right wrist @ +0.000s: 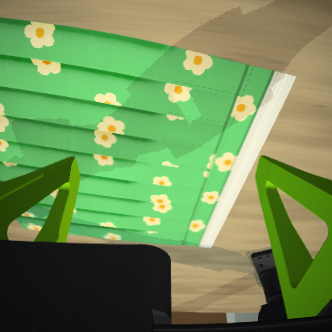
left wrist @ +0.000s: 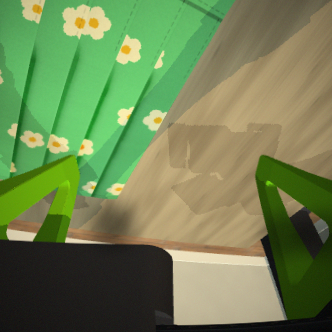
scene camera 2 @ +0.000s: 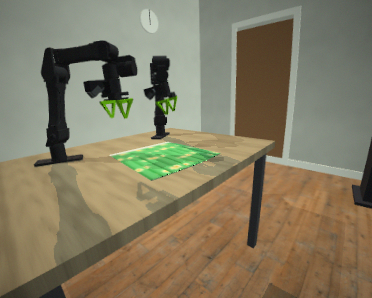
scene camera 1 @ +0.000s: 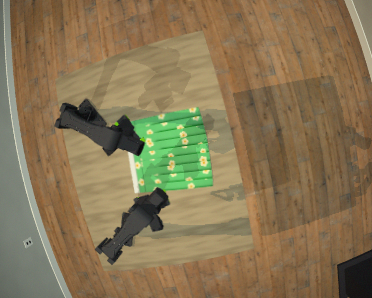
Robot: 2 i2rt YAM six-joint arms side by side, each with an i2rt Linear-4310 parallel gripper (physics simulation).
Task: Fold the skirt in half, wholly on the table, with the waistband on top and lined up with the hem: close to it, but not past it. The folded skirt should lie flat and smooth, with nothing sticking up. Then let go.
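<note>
The green flowered skirt [scene camera 1: 172,145] [scene camera 2: 160,160] [left wrist: 105,65] [right wrist: 142,122] lies flat and spread out on the table, with pleats running across it. Its white waistband [scene camera 1: 133,172] [scene camera 2: 140,148] [right wrist: 248,155] is the left edge in scene camera 1; the opposite edge is at the right. The left gripper [scene camera 1: 131,131] [scene camera 2: 169,111] [left wrist: 167,159] is open and empty, above the skirt's upper left corner in scene camera 1, whose waistband end it hides. The right gripper [scene camera 1: 150,194] [scene camera 2: 118,117] [right wrist: 167,159] is open and empty, above the skirt's lower left corner area. Neither touches the cloth.
The wooden table [scene camera 1: 200,220] [scene camera 2: 100,200] extends beyond the skirt on all sides. The arms' bases stand near its left edge in scene camera 1. Arm shadows fall across the cloth and table. A black object [scene camera 1: 357,277] stands on the floor at the lower right.
</note>
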